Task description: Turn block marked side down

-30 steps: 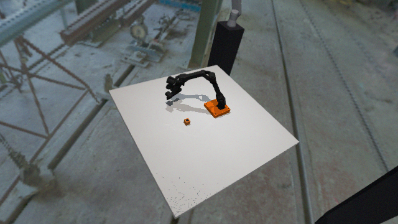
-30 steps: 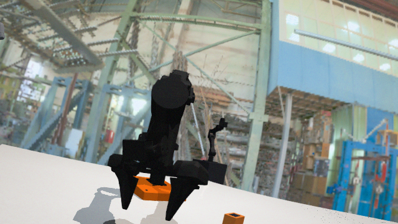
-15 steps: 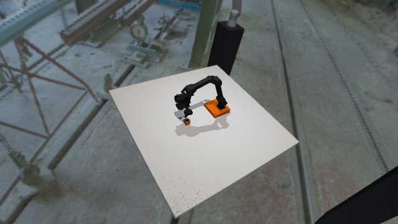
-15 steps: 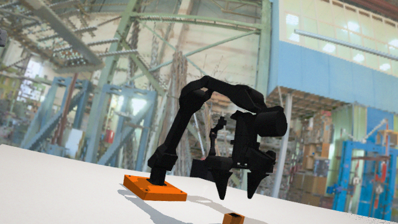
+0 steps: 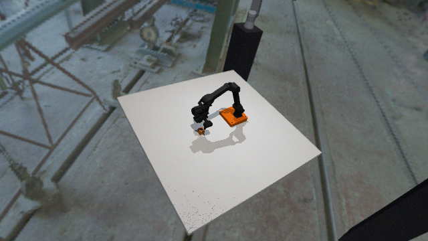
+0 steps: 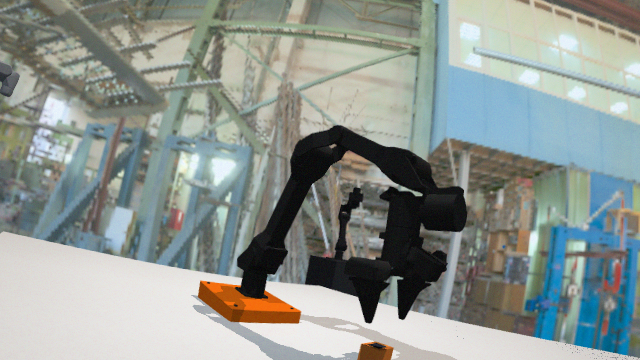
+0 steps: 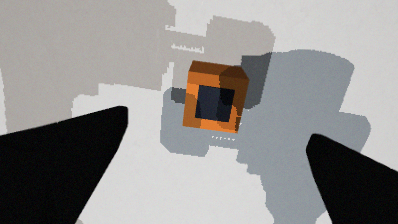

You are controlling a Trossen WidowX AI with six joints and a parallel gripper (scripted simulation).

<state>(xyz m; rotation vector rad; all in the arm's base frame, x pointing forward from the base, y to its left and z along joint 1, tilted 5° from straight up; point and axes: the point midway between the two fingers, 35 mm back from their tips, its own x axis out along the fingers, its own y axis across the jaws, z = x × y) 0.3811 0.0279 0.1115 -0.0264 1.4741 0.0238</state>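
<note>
Now: gripper tip 1 cm past the block and 6 cm above it.
</note>
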